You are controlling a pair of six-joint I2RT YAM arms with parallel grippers.
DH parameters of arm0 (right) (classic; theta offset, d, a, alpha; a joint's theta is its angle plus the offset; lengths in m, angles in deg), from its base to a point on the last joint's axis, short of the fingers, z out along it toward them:
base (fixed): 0 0 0 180
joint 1: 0 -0.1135 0.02 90
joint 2: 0 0 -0.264 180
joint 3: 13.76 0 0.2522 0
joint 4: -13.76 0 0.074 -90
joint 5: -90 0 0 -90
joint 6: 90 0.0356 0 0
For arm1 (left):
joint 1: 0 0.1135 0.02 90
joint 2: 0 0 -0.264 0
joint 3: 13.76 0 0.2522 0
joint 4: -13.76 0 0.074 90
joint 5: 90 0 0 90
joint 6: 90 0.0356 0 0
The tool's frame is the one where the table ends.
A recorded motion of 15 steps. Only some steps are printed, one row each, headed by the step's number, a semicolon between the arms.
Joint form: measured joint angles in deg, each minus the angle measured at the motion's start. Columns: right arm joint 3, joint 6, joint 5, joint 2, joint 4, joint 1; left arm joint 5, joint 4, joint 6, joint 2, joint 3, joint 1.
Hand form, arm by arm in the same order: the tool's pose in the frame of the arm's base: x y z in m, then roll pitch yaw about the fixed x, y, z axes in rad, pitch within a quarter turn. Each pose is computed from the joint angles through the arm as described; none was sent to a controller.
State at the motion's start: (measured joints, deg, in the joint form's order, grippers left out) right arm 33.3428 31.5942 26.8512 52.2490 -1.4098 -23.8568; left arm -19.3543 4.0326 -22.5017 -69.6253 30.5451 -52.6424
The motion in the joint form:
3: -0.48 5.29 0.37 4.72 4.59 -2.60; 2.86 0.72 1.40 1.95 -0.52 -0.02
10: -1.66 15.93 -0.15 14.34 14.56 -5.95; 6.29 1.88 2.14 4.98 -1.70 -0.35
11: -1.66 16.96 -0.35 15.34 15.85 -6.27; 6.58 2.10 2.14 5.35 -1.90 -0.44
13: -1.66 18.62 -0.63 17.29 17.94 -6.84; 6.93 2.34 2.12 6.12 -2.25 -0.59
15: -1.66 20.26 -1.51 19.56 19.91 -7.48; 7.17 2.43 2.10 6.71 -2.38 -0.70
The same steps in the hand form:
3: 0.1923 0.1139 0.2518 2.0015 0.7063 2.8258; 0.1543 -0.1856 0.1968 -2.8463 0.9952 2.9094
10: 0.2078 0.1374 0.2256 1.9643 0.5286 2.7938; 0.1478 -0.1828 0.2033 -2.7577 1.0198 2.9209
11: 0.2095 0.1400 0.2237 1.9569 0.5162 2.7865; 0.1469 -0.1824 0.2039 -2.7456 1.0234 2.9253
13: 0.2126 0.1445 0.2194 1.9500 0.4923 2.7791; 0.1451 -0.1815 0.2051 -2.7261 1.0300 2.9342
15: 0.2161 0.1494 0.2132 1.9530 0.4669 2.7679; 0.1440 -0.1809 0.2066 -2.7102 1.0357 2.9424

